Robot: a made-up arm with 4 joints.
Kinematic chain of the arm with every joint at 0, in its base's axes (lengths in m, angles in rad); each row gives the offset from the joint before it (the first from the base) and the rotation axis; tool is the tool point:
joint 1: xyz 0 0 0.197 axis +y
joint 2: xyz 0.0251 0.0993 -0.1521 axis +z
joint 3: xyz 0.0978 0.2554 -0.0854 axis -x
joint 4: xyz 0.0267 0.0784 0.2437 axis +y
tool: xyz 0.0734 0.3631 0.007
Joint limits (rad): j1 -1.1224..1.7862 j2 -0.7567..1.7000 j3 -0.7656..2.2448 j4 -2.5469..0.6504
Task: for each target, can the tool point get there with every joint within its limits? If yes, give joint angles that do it. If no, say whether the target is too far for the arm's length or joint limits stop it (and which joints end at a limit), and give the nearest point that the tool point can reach.
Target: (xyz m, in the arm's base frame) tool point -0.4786 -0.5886 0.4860
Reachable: no: joint limits stop it (at a limit: joint 2, joint 4) | nearest point -0.5648 0.0710 0.5380 | short by 0.667 m
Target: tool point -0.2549 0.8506 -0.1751
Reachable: yes | joints 1.0399 -0.1074 0.9296 -2.0366
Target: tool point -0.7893 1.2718 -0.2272
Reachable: no: too far | nearest point -0.5002 0.8034 -0.0718 | short by 0.572 m
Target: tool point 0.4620 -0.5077 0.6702
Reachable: no: joint limits stop it (at a limit: joint 1, joint 2, joint 4) | nearest point 0.3016 0.0876 0.6728 | short by 0.617 m
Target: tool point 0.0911 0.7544 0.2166
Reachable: yes | joints 1.5132 0.3637 -0.2528 0.3329
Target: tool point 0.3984 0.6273 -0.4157
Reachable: yes | joints -0.2310 -0.1106 1.5996 -0.9301
